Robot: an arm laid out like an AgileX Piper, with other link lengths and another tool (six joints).
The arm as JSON. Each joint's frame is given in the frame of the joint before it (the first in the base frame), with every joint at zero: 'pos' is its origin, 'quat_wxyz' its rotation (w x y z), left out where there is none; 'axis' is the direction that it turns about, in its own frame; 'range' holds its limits. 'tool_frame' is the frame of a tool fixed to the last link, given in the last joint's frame.
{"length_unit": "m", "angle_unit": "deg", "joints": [
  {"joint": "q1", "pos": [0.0, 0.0, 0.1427], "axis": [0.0, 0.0, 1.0], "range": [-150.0, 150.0]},
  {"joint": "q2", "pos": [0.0, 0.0, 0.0], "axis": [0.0, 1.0, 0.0], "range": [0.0, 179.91]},
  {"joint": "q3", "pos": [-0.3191, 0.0, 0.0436], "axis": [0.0, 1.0, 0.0], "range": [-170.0, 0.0]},
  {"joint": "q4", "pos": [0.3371, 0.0, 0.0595], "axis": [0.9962, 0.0, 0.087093], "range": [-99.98, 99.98]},
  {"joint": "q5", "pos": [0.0, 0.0, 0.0], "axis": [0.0, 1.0, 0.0], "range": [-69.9, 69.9]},
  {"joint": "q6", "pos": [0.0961, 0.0, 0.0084], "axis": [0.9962, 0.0, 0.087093], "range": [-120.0, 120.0]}
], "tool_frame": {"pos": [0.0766, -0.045, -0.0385], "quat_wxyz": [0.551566, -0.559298, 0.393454, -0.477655]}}
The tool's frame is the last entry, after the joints.
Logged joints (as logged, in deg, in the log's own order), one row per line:
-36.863 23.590 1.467 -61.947 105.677 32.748
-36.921 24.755 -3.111 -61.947 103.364 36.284
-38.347 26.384 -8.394 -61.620 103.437 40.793
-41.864 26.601 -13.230 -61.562 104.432 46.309
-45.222 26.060 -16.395 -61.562 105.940 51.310
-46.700 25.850 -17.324 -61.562 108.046 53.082
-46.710 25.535 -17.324 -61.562 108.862 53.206
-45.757 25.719 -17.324 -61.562 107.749 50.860
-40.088 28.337 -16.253 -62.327 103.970 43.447
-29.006 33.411 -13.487 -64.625 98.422 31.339
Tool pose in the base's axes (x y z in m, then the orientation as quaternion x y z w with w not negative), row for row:
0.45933 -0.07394 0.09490 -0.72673 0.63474 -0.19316 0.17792
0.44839 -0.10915 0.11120 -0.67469 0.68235 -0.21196 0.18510
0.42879 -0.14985 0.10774 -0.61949 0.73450 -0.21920 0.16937
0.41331 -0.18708 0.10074 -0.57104 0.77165 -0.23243 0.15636
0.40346 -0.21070 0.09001 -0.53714 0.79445 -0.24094 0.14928
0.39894 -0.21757 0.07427 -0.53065 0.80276 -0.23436 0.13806
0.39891 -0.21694 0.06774 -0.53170 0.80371 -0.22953 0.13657
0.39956 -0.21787 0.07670 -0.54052 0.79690 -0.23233 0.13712
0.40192 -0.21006 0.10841 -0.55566 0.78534 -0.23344 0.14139
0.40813 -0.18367 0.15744 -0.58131 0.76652 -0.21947 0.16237
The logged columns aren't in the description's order. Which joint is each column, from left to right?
Columns, left to right: q4, q5, q1, q3, q2, q6.
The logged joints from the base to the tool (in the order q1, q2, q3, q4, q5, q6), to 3 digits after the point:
1.467 105.677 -61.947 -36.863 23.590 32.748
-3.111 103.364 -61.947 -36.921 24.755 36.284
-8.394 103.437 -61.620 -38.347 26.384 40.793
-13.230 104.432 -61.562 -41.864 26.601 46.309
-16.395 105.940 -61.562 -45.222 26.060 51.310
-17.324 108.046 -61.562 -46.700 25.850 53.082
-17.324 108.862 -61.562 -46.710 25.535 53.206
-17.324 107.749 -61.562 -45.757 25.719 50.860
-16.253 103.970 -62.327 -40.088 28.337 43.447
-13.487 98.422 -64.625 -29.006 33.411 31.339

